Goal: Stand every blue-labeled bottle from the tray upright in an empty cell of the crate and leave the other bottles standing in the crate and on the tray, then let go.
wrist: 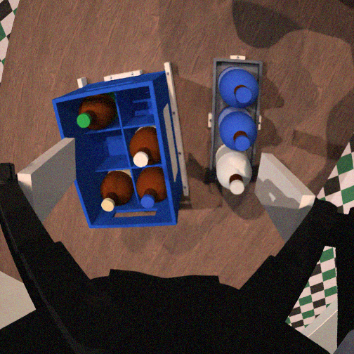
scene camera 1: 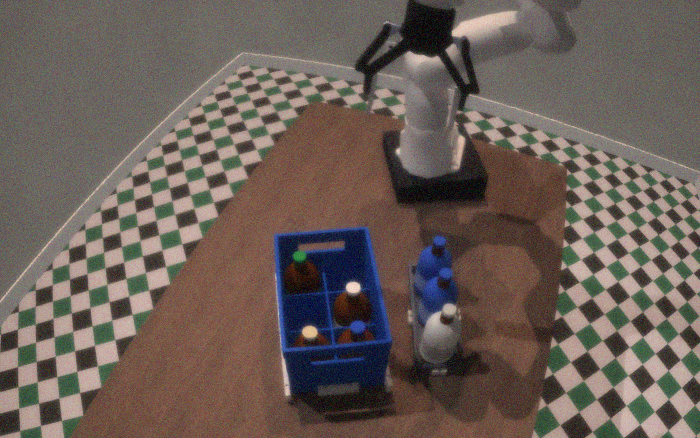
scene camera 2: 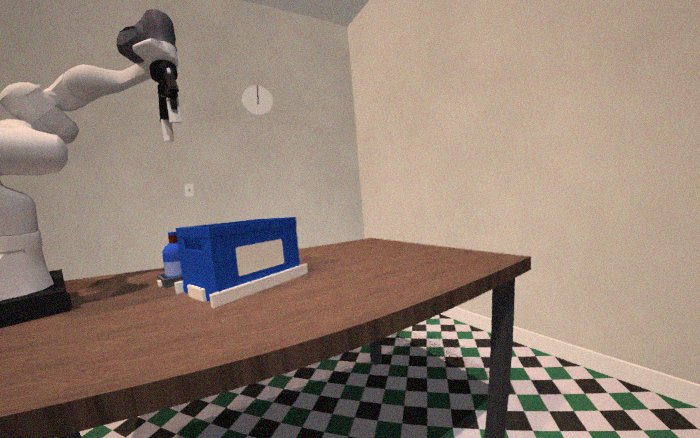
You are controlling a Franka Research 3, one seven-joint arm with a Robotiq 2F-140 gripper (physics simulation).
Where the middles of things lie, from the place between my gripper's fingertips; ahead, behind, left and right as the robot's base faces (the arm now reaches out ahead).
Labels:
My hand is 150 mm short of the white-capped bottle (scene camera 1: 352,305), 20 mm to the left of it and 370 mm above it. Round my hand: cream-capped bottle (wrist: 116,189): 270 mm ahead, 40 mm to the right, 370 mm below; green-capped bottle (scene camera 1: 301,277): 130 mm ahead, 140 mm to the right, 370 mm below; white bottle (scene camera 1: 442,330): 110 mm ahead, 160 mm to the left, 370 mm below.

